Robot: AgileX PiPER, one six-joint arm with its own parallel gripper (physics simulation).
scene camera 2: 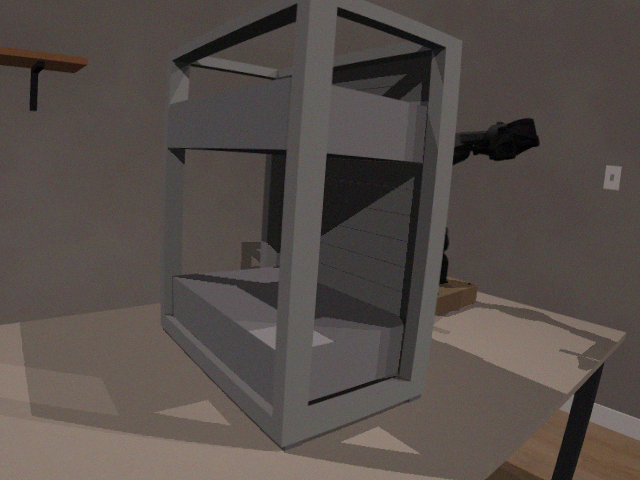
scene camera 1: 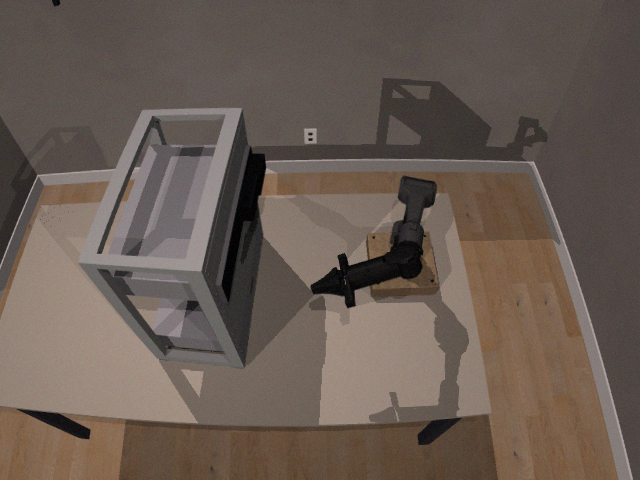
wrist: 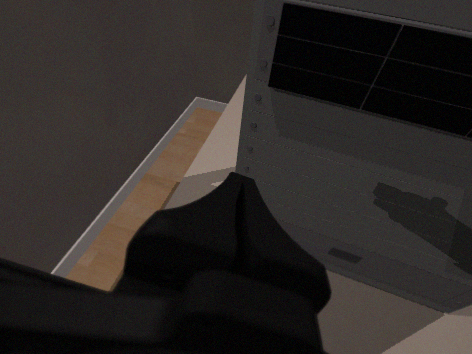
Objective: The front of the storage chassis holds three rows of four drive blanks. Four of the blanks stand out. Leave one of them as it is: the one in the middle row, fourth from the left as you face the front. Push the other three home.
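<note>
The grey storage chassis (scene camera 1: 214,206) (scene camera 2: 308,206) (wrist: 320,160) stands upright, its front toward the arm. In scene camera 1, a black block of drive blanks (scene camera 1: 253,183) stands out at the far end of the front; single blanks cannot be told apart there. In the wrist view, three rows of black blanks (wrist: 335,50) show at the upper right, the first two columns from the left and a sliver of the third. The rest of the fourth-column side is out of frame. My gripper (scene camera 1: 314,288) (wrist: 236,190) is shut and empty, apart from the chassis, pointing toward its front.
The arm's base stands on a wooden block (scene camera 1: 379,286) (scene camera 2: 457,299) on the table (scene camera 1: 382,361) (scene camera 2: 103,361). The room's back wall (scene camera 1: 336,67) rises behind the chassis. A wooden shelf (scene camera 2: 51,59) hangs on the wall in scene camera 2.
</note>
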